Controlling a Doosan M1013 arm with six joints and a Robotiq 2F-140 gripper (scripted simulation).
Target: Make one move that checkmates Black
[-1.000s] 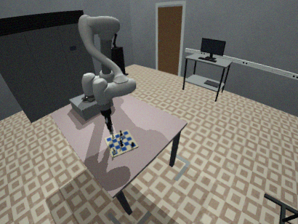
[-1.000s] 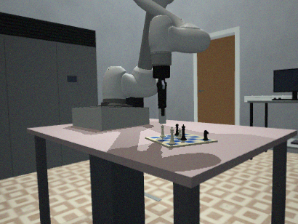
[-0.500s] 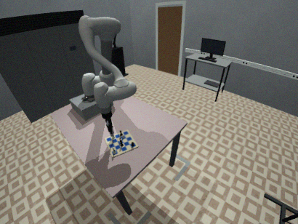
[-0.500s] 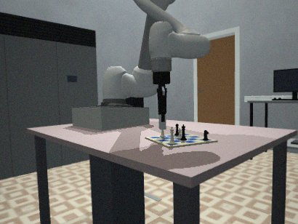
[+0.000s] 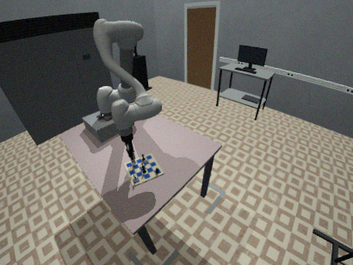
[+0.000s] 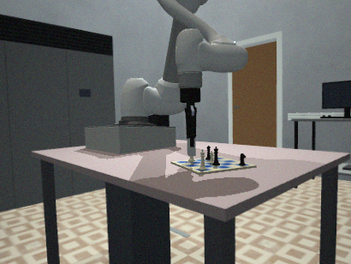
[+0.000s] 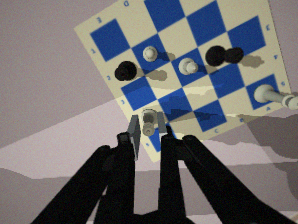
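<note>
Now: hand 3 cm above the white chess piece. Round my hand: tall white piece 11 cm to the right, 11 cm ahead, 2 cm below; then blue-and-cream chessboard 9 cm ahead, 6 cm below, 1 cm to the right; then white pawn 7 cm ahead, 4 cm to the left, 4 cm below.
</note>
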